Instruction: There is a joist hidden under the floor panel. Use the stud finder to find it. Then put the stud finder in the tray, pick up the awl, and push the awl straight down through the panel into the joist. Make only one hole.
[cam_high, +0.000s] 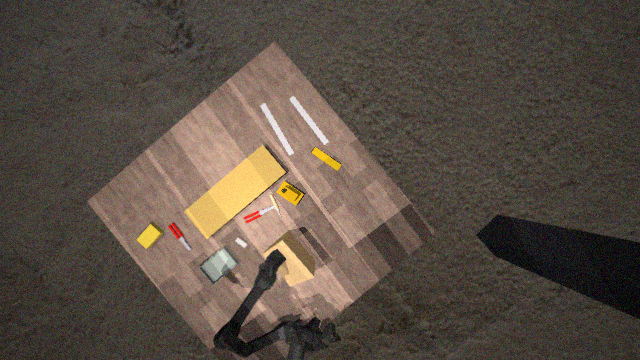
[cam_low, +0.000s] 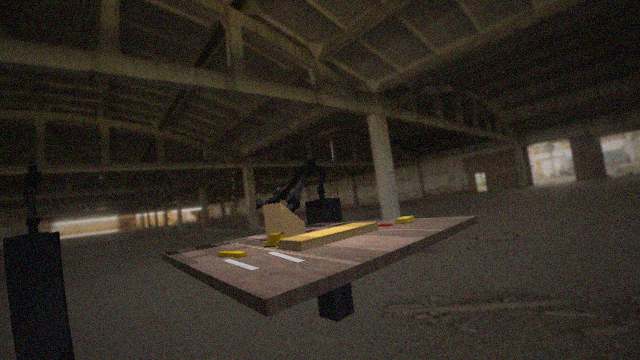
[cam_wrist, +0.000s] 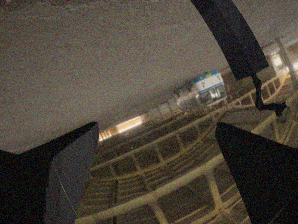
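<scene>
The square indicator lies 66 cm ahead of my gripper tip, 29 cm to the right of it and 11 cm below it. From my gripper tip the other things lie so: stud finder 65 cm ahead, 29 cm to the right, 13 cm below; small white piece 62 cm ahead, 16 cm below, 6 cm to the left; grey-green tray 61 cm ahead, 23 cm to the left, 16 cm below.
</scene>
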